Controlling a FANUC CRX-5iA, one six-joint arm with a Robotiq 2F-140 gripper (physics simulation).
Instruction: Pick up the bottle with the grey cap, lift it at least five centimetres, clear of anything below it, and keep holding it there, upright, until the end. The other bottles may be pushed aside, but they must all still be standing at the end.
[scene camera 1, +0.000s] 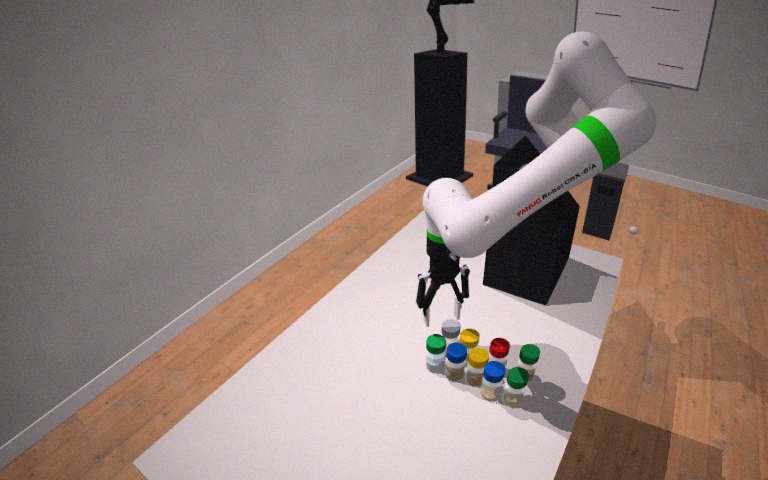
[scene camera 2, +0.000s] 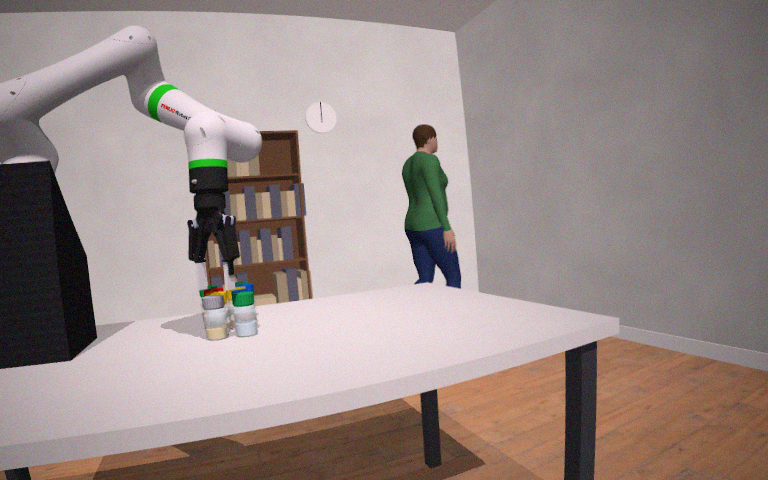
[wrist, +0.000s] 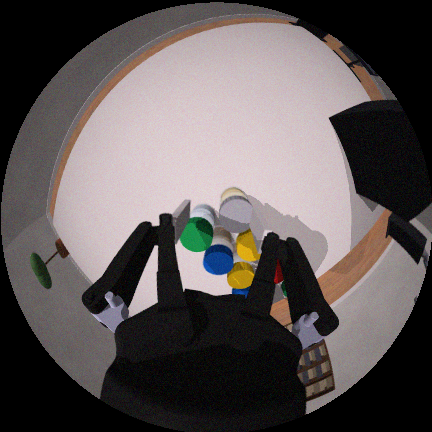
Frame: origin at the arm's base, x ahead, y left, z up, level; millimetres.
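Where they show: gripper, fingertip midpoint: (scene camera 1: 441, 320) (scene camera 2: 216, 289) (wrist: 220, 212); arm's base, origin of the base link: (scene camera 2: 14, 210).
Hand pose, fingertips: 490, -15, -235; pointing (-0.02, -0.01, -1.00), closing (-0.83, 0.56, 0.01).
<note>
Each offset is from my fingertips to the top centre of the thing, as dx, dy, dz.
The bottle with the grey cap @[-15, +23, -19] (scene camera 1: 450, 328) (scene camera 2: 214, 302) (wrist: 236, 211) stands upright on the white table at the end of a tight group. My gripper (scene camera 1: 442, 319) (scene camera 2: 215, 283) (wrist: 220, 212) is open, points down and holds nothing. Its fingertips are above the caps, close to the grey-capped bottle in scene camera 1. A green-capped bottle @[+59, +26, -19] (scene camera 1: 435, 344) (scene camera 2: 243, 299) (wrist: 196, 234) stands beside it. A yellow-capped bottle @[-15, +86, -19] (scene camera 1: 468, 338) (wrist: 247, 245) and a blue-capped bottle @[+52, +89, -19] (scene camera 1: 456, 352) (wrist: 218, 259) stand close to it too.
More upright bottles stand farther along the group: another yellow cap @[+31, +146, -19] (scene camera 1: 478, 357), a red cap @[-34, +173, -19] (scene camera 1: 499, 347), another blue cap @[+48, +206, -19] (scene camera 1: 494, 371) and two green caps @[+30, +267, -19] (scene camera 1: 517, 377) @[-63, +252, -19] (scene camera 1: 529, 353). The black robot pedestal (scene camera 1: 526, 254) (scene camera 2: 33, 266) stands behind. A person (scene camera 2: 424, 192) stands beyond the table.
</note>
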